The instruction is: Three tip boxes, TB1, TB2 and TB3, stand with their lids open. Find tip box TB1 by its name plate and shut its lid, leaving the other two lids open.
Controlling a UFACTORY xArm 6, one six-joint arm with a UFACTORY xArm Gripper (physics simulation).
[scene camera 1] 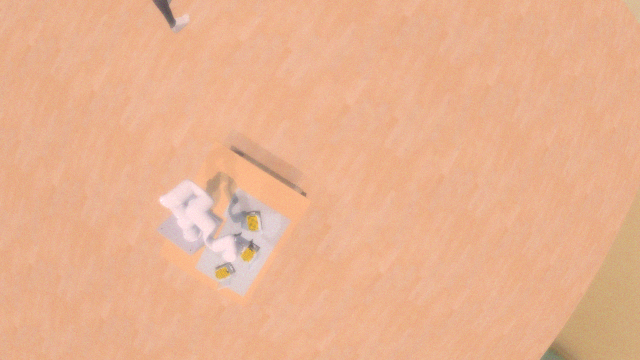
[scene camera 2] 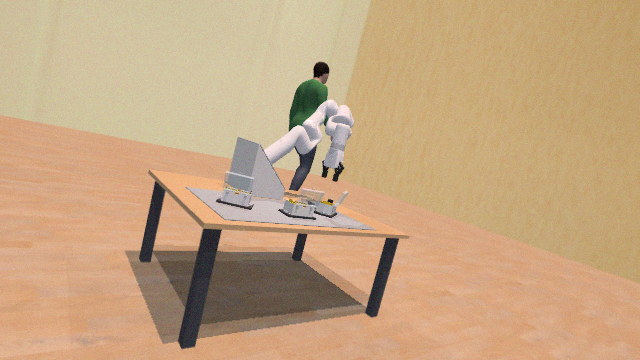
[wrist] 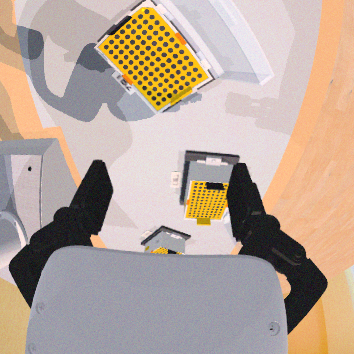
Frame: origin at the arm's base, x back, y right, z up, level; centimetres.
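Seen in the pictures: gripper, fingertip midpoint: (scene camera 1: 246, 237) (scene camera 2: 329, 179) (wrist: 167, 176); arm's base, link origin: (scene camera 1: 192, 233) (scene camera 2: 263, 160) (wrist: 10, 238).
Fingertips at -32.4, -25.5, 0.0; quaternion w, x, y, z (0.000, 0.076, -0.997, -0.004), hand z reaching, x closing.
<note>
Offsets run from my fingertips to a thing's top centre, as dx, dy, dz. "spot": to the spot under its first point. Level surfaces: height alone.
My gripper (scene camera 2: 330, 177) (wrist: 167, 176) is open and empty, high above the boxes. The largest tip box in the wrist view (wrist: 152, 57) (scene camera 1: 253, 222) (scene camera 2: 237, 196) has its clear lid (wrist: 240, 47) (scene camera 2: 239, 180) open. Its plate @(spot: +8.4, -0.5, -18.9) (wrist: 123, 81) is shaded and hard to read. The middle box @(-9.3, +18.3, -11.7) (wrist: 206, 200) (scene camera 1: 248, 254) (scene camera 2: 299, 207) has its lid @(spot: -17.5, +17.1, -7.0) (scene camera 2: 313, 195) open; its plate (wrist: 175, 179) is too small to read. The third box (wrist: 165, 243) (scene camera 1: 223, 272) (scene camera 2: 326, 207) has its lid (scene camera 2: 342, 198) open; its plate (wrist: 146, 233) is unreadable. I cannot tell which is TB1.
The boxes stand on a grey mat @(dz -19.2) (scene camera 1: 272, 225) (scene camera 2: 260, 212) on the wooden table @(dz -19.4) (scene camera 1: 272, 182) (scene camera 2: 187, 202). A grey wedge-shaped stand (scene camera 2: 265, 175) rises beside the arm's base. A person in a green top (scene camera 2: 308, 97) stands behind the arm in scene camera 2.
</note>
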